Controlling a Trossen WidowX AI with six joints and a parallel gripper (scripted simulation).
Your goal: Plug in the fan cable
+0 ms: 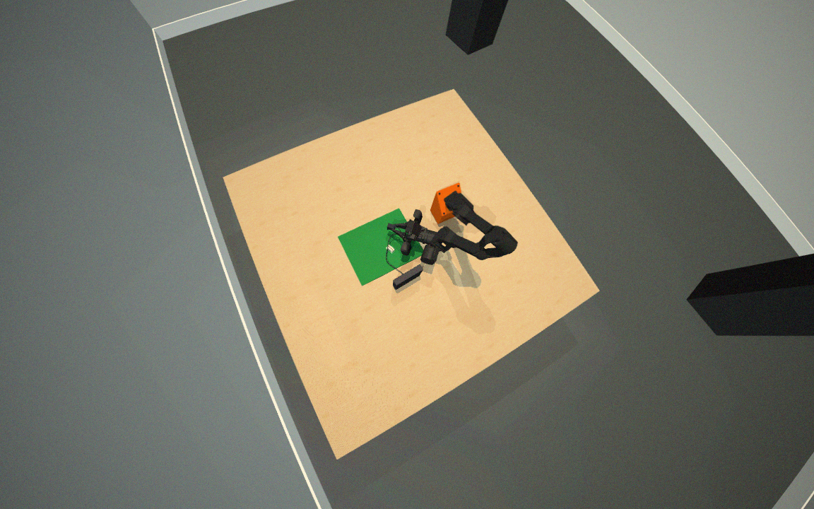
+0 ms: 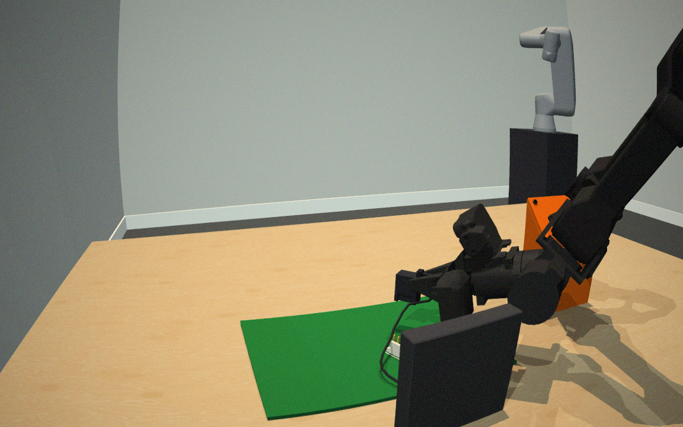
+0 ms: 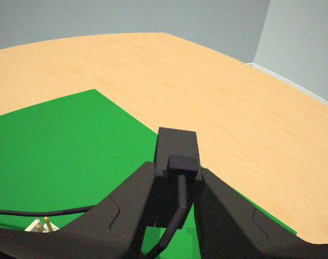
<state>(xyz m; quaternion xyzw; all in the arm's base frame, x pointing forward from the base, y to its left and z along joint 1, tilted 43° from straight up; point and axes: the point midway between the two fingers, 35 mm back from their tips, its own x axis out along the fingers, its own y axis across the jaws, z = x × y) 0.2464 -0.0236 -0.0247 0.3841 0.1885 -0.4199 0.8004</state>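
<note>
My gripper tip is 90 mm above the green board, 70 mm short of it and 20 mm to the right of it. Round my gripper tip: black fan: 200 mm to the left, 70 mm ahead, 20 mm below; then black plug: 10 mm below.
</note>
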